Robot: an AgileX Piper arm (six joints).
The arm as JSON. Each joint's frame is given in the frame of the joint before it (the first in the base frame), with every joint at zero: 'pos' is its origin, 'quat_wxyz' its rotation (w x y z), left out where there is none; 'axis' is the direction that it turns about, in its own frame. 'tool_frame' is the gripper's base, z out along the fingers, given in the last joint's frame.
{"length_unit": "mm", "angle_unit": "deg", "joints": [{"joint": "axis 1", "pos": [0.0, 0.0, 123.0], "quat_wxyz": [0.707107, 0.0, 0.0, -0.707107], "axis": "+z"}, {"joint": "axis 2", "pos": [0.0, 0.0, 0.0], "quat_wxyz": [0.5, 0.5, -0.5, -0.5], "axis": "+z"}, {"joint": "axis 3", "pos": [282.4, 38.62, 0.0], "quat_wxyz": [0.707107, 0.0, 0.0, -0.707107], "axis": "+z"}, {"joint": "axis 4", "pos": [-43.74, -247.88, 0.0], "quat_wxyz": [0.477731, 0.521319, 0.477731, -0.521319], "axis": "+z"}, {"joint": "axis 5", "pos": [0.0, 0.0, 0.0], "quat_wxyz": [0.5, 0.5, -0.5, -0.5], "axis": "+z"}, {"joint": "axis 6", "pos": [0.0, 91.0, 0.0], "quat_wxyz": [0.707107, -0.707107, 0.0, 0.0], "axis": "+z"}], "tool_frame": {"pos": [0.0, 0.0, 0.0], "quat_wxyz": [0.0, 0.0, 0.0, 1.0]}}
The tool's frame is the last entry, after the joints.
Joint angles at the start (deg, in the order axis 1, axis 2, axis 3, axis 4, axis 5, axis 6): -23.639 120.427 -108.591 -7.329 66.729 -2.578
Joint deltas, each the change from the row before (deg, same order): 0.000 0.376 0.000 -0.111 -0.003 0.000; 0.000 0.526 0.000 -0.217 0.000 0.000; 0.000 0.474 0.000 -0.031 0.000 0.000; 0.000 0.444 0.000 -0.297 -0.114 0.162; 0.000 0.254 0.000 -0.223 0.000 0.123; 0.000 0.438 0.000 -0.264 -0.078 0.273; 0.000 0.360 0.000 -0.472 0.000 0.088; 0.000 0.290 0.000 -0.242 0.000 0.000; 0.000 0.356 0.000 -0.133 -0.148 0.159
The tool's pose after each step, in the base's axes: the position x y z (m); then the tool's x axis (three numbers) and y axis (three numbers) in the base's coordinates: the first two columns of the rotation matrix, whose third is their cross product. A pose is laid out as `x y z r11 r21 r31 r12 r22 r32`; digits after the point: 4 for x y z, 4 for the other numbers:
0.4121 -0.1922 0.2494 -0.9168 0.2968 -0.2673 0.3418 0.9292 -0.1406
0.4130 -0.1929 0.2452 -0.9195 0.2964 -0.2581 0.3399 0.9294 -0.1438
0.4139 -0.1934 0.2414 -0.9215 0.2971 -0.2501 0.3387 0.9298 -0.1438
0.4147 -0.1942 0.2380 -0.9227 0.2982 -0.2444 0.3393 0.9290 -0.1478
0.4151 -0.1947 0.2360 -0.9235 0.2992 -0.2401 0.3399 0.9283 -0.1508
0.4158 -0.1954 0.2326 -0.9240 0.3024 -0.2343 0.3423 0.9269 -0.1537
0.4162 -0.1963 0.2298 -0.9259 0.3014 -0.2277 0.3410 0.9262 -0.1610
0.4165 -0.1969 0.2275 -0.9276 0.3003 -0.2224 0.3394 0.9261 -0.1648
0.4173 -0.1974 0.2248 -0.9278 0.3020 -0.2191 0.3405 0.9255 -0.1661

